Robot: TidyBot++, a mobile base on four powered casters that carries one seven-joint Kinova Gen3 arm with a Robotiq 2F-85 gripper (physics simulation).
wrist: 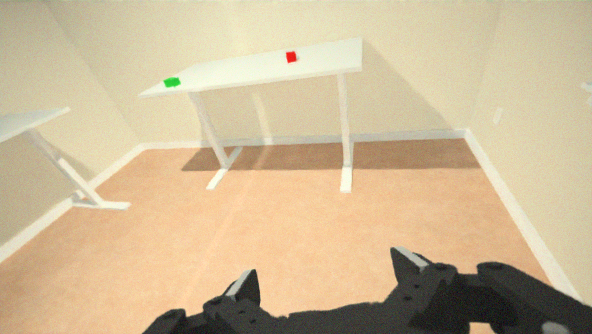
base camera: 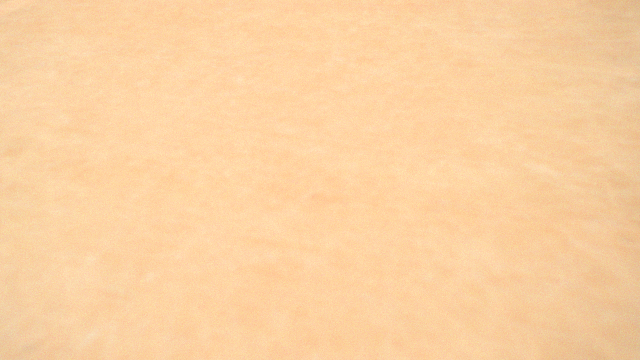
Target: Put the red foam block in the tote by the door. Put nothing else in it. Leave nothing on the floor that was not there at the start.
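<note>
The red foam block (wrist: 291, 57) sits on the white table (wrist: 240, 71) at the far wall, in the upper middle of the wrist view, right of the table's centre. My gripper (wrist: 324, 273) is open and empty at the bottom of the wrist view, well short of the table. The tote does not show in the wrist view or the base camera view.
A green block (wrist: 172, 82) lies near the left end of the same table. Part of a second white table (wrist: 35, 120) stands at the left wall. Walls with white baseboards meet at corners behind the table. The base camera view shows light tan floor (base camera: 320, 180).
</note>
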